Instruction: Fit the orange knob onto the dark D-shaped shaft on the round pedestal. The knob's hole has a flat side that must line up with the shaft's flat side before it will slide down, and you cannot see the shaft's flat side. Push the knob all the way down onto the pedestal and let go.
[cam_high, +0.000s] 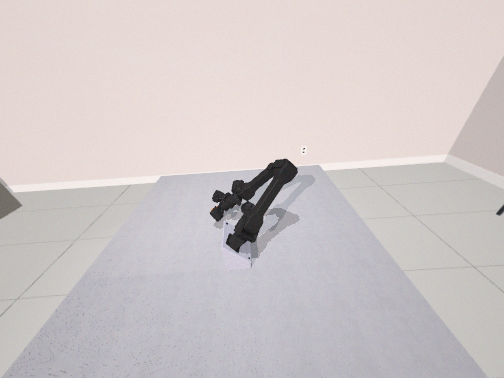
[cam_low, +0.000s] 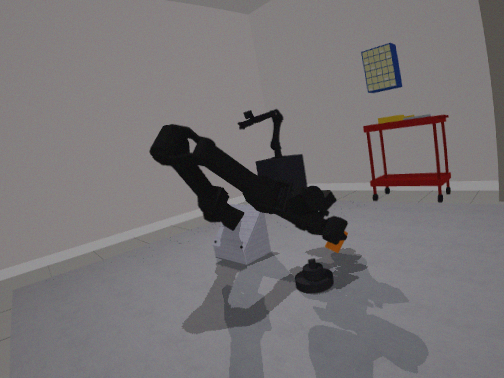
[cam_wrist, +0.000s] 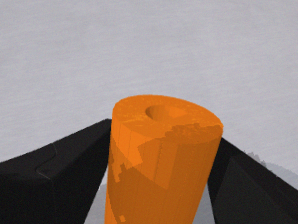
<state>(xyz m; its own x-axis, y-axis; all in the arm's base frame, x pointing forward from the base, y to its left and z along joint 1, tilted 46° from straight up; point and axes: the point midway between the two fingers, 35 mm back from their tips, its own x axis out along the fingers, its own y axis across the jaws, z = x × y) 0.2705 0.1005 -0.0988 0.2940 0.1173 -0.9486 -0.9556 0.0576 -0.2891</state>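
Right now the orange knob is 2 cm to the right of my gripper tip and 1 cm below it. From my gripper tip the other things lie so: dark round pedestal: 7 cm ahead, 18 cm to the right, 1 cm below.
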